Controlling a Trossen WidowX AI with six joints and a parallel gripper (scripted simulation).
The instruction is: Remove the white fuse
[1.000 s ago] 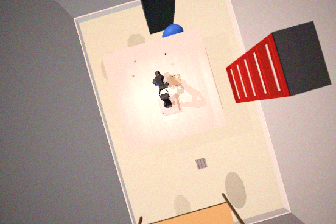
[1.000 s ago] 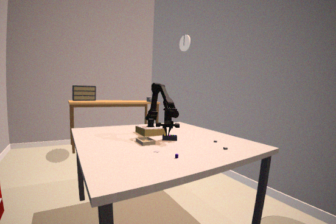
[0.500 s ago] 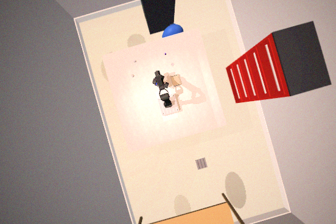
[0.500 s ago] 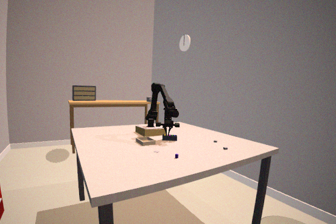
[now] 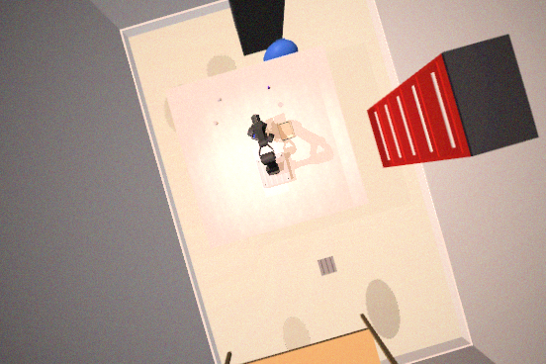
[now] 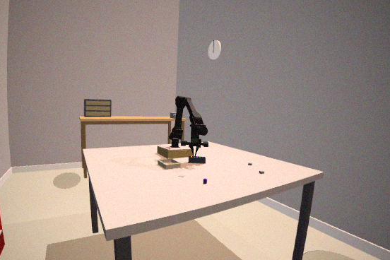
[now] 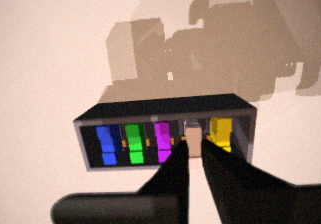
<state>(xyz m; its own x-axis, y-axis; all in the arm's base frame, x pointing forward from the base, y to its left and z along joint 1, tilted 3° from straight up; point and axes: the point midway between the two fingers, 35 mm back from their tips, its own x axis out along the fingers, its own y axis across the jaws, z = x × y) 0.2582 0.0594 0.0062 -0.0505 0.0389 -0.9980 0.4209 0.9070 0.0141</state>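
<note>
Right now my gripper tip is 19 cm to the left of the tan tray, 4 cm short of it and 4 cm above it. From my gripper tip the other things lie so: white fuse (1 cm below).
</note>
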